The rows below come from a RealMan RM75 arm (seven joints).
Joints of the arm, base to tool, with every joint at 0 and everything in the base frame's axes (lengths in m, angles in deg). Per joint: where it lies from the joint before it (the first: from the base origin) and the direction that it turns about. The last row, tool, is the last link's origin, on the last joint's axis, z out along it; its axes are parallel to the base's.
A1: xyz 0 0 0.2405 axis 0 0 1
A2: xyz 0 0 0 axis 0 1 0
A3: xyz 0 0 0.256 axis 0 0 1
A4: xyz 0 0 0 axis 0 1 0
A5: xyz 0 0 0.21 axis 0 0 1
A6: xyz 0 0 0 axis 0 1 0
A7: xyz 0 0 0.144 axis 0 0 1
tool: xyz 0 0 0
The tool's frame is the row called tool.
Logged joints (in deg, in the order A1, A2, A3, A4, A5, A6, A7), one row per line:
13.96 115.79 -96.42 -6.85 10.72 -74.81 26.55
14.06 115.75 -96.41 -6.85 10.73 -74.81 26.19
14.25 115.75 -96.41 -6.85 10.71 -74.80 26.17
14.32 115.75 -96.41 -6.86 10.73 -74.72 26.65
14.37 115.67 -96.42 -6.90 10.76 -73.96 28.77
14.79 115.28 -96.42 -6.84 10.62 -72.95 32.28
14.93 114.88 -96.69 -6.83 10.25 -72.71 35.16
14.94 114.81 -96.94 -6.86 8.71 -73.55 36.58
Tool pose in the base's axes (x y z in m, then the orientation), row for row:
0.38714 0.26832 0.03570 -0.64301 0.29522 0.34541 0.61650
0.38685 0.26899 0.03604 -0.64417 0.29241 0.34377 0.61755
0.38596 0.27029 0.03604 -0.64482 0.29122 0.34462 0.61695
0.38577 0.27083 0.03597 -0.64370 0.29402 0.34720 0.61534
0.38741 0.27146 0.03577 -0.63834 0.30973 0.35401 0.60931
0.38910 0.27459 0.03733 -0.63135 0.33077 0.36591 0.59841
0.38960 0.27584 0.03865 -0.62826 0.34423 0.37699 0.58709
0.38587 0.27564 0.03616 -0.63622 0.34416 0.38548 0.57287
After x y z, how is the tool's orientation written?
As a quaternion, x y z w.
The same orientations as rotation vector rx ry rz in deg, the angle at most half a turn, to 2 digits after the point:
-84.83 38.95 45.57
-84.95 38.56 45.34
-85.06 38.41 45.46
-84.97 38.81 45.83
-84.47 40.98 46.84
-83.91 43.96 48.63
-83.89 45.97 50.34
-85.46 46.23 51.78

